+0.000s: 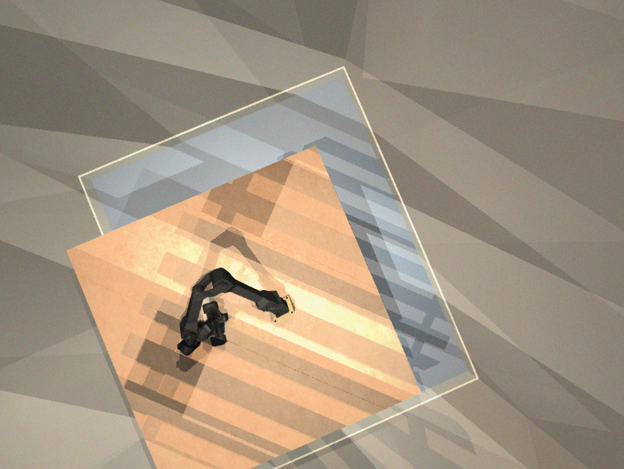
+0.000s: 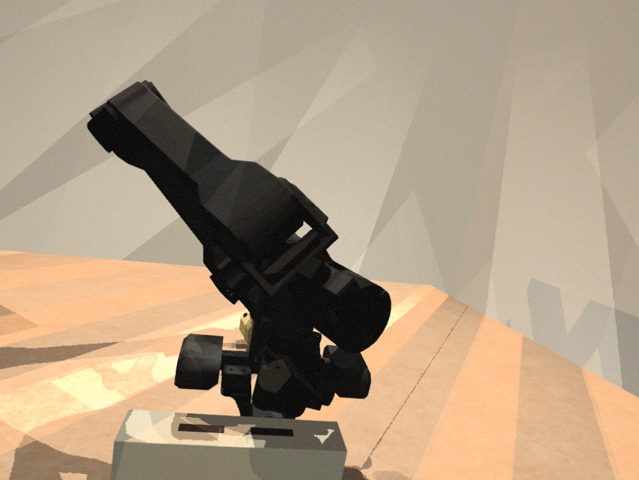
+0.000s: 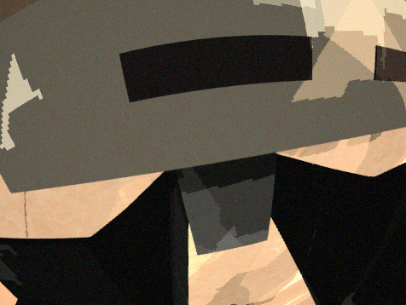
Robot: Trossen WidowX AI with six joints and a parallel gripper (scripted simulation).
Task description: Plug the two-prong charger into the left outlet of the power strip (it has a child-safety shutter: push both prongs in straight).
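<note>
Now: gripper tip 20 mm short of the two-prong charger and 10 mm below it.
</note>
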